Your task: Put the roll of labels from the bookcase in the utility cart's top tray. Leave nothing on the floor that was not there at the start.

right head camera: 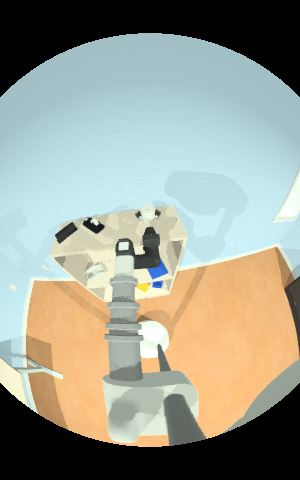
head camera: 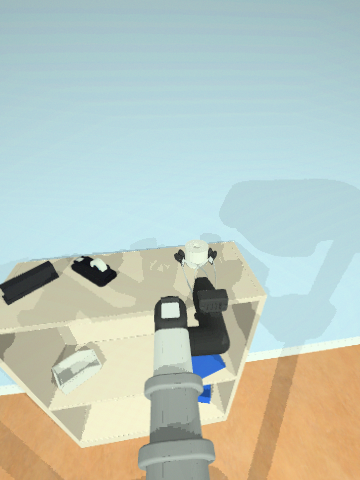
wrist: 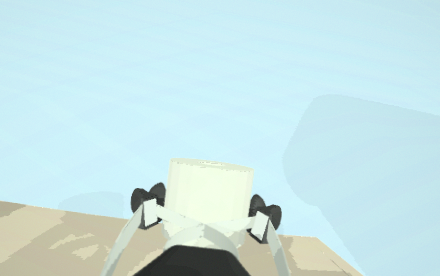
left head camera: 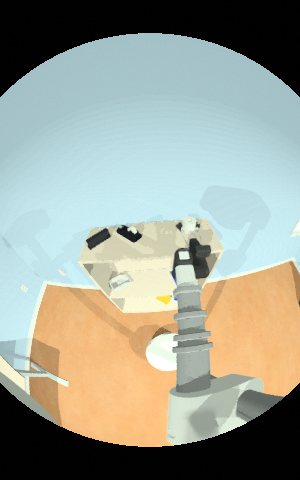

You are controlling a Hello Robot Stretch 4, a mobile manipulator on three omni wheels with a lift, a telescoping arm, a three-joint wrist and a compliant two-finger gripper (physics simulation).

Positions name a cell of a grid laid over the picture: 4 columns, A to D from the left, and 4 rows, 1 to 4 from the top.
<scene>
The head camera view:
bin: A4
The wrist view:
my gripper: B3
roll of labels: B3
</scene>
